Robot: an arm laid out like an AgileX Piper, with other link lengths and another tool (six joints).
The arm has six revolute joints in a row. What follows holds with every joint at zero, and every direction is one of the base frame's. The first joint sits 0.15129 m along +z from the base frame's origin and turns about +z. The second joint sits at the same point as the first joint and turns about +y. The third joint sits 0.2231 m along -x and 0.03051 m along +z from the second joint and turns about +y. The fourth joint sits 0.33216 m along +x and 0.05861 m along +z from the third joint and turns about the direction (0.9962, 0, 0.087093). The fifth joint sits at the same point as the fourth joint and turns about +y. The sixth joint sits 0.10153 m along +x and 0.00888 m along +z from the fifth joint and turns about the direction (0.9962, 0, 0.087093). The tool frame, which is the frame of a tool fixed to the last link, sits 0.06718 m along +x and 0.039 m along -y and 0.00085 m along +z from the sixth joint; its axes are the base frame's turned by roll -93.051, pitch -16.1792 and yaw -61.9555 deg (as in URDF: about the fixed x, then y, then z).
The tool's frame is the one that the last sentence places.
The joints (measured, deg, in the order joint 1, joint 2, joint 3, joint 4, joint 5, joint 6), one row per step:
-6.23 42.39 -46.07 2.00 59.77 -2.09
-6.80 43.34 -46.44 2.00 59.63 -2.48
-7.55 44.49 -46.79 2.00 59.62 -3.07
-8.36 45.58 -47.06 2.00 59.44 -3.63
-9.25 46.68 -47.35 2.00 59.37 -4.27
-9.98 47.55 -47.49 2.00 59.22 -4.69
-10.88 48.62 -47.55 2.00 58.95 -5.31
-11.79 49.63 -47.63 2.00 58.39 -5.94
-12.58 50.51 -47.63 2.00 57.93 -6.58
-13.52 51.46 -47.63 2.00 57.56 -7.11
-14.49 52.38 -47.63 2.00 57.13 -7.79
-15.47 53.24 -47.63 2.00 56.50 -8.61
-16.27 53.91 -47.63 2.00 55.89 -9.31
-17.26 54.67 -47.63 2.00 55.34 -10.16
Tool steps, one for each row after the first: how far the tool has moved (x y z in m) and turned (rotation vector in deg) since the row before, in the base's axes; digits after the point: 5 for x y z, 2 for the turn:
0.00216 -0.00317 -0.00158 -0.19 0.45 -0.27
0.00208 -0.00415 -0.00295 -0.26 0.81 -0.29
0.00209 -0.00454 -0.00303 -0.25 0.66 -0.37
0.00170 -0.00498 -0.00315 -0.27 0.77 -0.38
0.00128 -0.00412 -0.00308 -0.15 0.60 -0.40
0.00154 -0.00516 -0.00451 -0.22 0.77 -0.40
0.00200 -0.00541 -0.00362 -0.28 0.42 -0.41
0.00149 -0.00473 -0.00374 -0.27 0.47 -0.28
0.00092 -0.00550 -0.00437 -0.16 0.62 -0.51
0.00088 -0.00575 -0.00410 -0.25 0.55 -0.42
0.00116 -0.00598 -0.00345 -0.38 0.31 -0.31
0.00103 -0.00498 -0.00251 -0.35 0.14 -0.23
0.00054 -0.00603 -0.00309 -0.39 0.31 -0.29

